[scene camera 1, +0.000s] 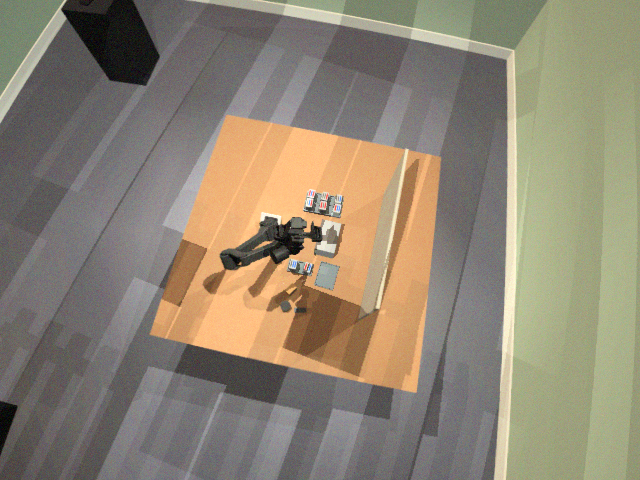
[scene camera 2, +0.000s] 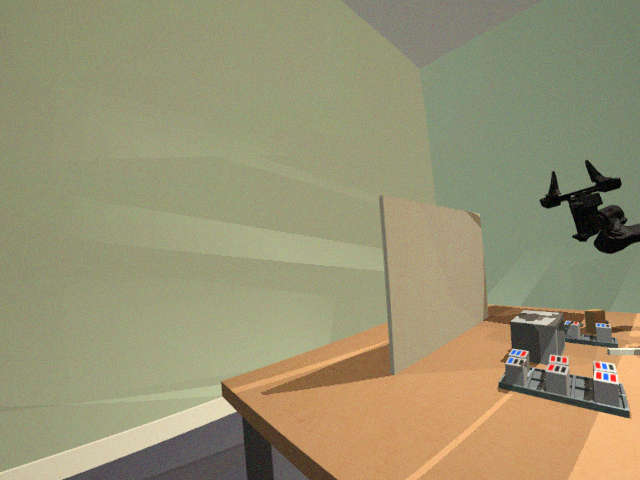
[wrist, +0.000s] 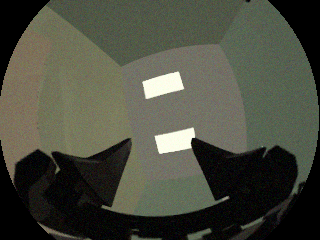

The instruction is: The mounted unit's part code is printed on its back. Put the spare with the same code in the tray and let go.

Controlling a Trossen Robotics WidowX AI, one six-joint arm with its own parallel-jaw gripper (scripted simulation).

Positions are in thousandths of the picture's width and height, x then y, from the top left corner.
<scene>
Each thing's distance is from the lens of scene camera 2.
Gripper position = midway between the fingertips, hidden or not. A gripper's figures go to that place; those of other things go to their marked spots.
gripper (scene camera 2: 890, 345): 1.03 m
mounted unit (scene camera 2: 846, 695): 0.85 m
tall upright panel (scene camera 2: 680, 591): 0.88 m
</scene>
